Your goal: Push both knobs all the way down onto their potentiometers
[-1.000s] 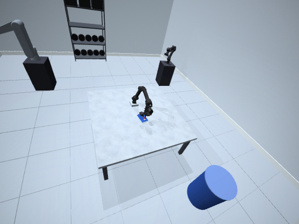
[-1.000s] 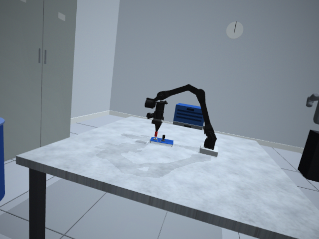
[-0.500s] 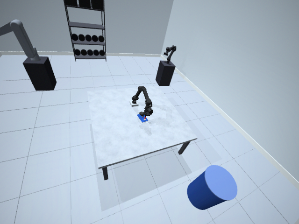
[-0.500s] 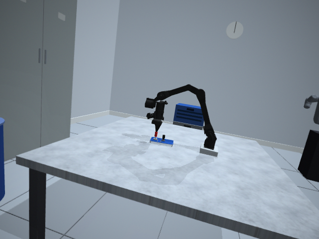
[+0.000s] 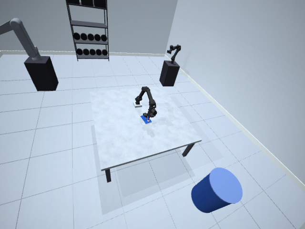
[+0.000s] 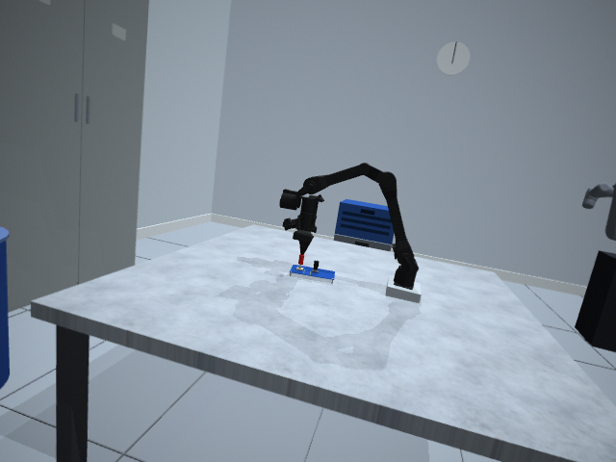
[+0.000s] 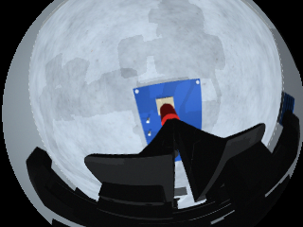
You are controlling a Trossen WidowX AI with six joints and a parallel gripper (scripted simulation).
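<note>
Now: gripper tip 20 mm above the red knob. Also, from my gripper tip: black knob 50 mm behind, 10 mm to the right, 20 mm below.
</note>
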